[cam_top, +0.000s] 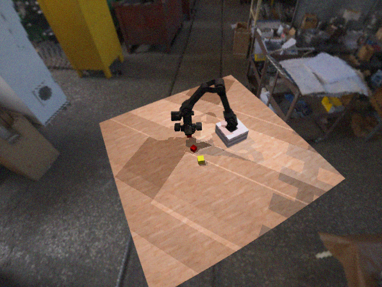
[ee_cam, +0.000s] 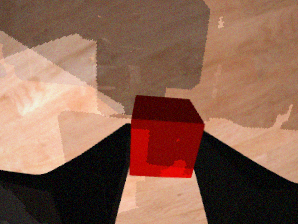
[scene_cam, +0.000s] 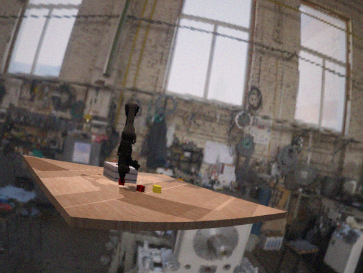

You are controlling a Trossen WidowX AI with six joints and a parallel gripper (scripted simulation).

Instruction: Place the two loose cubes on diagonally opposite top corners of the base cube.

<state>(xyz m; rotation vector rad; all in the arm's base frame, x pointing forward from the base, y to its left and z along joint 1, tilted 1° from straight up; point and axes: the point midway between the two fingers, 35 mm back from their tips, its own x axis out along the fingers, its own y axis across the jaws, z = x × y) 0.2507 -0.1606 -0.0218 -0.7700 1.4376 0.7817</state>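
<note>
The yellow cube lies 50 mm ahead of my gripper tip, 220 mm to the left of it and 20 mm below it.
</note>
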